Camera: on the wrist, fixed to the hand. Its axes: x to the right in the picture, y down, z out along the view.
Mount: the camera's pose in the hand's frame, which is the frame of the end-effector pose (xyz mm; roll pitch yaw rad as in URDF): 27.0 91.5 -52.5 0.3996 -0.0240 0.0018
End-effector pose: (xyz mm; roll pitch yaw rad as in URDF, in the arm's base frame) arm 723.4 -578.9 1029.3 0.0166 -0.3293 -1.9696
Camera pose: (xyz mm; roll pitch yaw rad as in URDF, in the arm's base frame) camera 792.2 -653.5 989.8 0.4157 -0.3533 -1.9681
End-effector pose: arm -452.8 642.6 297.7 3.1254 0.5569 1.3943
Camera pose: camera -354.5 677.3 329.2 -2.7596 0.5809 1.3917
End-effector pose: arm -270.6 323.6 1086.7 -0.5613 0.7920 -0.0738
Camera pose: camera -314.2 376.5 1002.1 -0.1476 0.7725 -0.0538
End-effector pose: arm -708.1 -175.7 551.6 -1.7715 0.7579 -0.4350
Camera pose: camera -769.1 -224.2 475.5 -1.3498 0.7642 -0.4029
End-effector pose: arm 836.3 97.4 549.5 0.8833 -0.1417 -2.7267
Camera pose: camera 856.4 -1.5 590.3 1.2856 -0.1583 -2.7443
